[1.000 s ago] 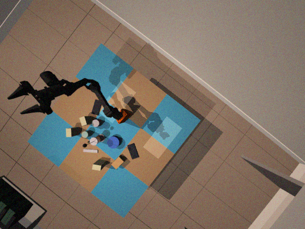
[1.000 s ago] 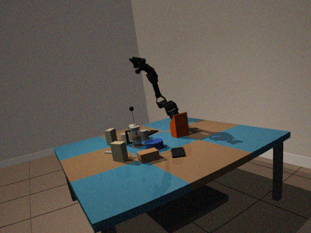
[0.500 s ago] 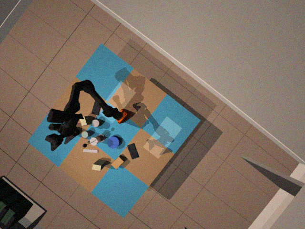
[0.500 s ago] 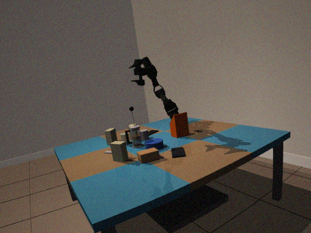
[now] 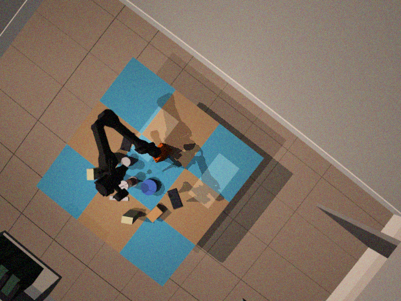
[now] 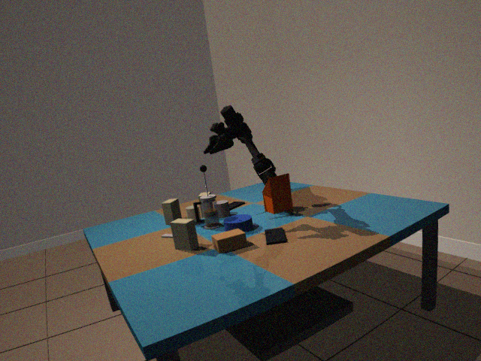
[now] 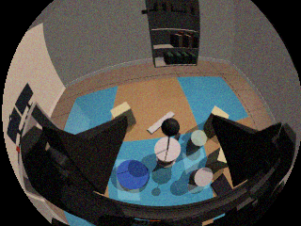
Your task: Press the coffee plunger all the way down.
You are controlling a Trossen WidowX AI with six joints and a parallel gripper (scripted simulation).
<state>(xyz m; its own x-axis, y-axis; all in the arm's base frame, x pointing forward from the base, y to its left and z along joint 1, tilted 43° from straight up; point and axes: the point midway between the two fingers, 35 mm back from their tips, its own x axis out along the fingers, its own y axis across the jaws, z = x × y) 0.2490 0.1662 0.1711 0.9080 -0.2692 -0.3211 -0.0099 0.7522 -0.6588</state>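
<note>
Now: the coffee press 200 mm below my gripper tip, 40 mm ahead of it and 10 mm to the right of it. From my gripper tip the other things lie so: grey cup 290 mm below, 130 mm to the right, 70 mm behind; blue round dish 310 mm below, 120 mm to the left, 50 mm behind; flat white strip 330 mm below, 200 mm ahead, 20 mm to the left.
</note>
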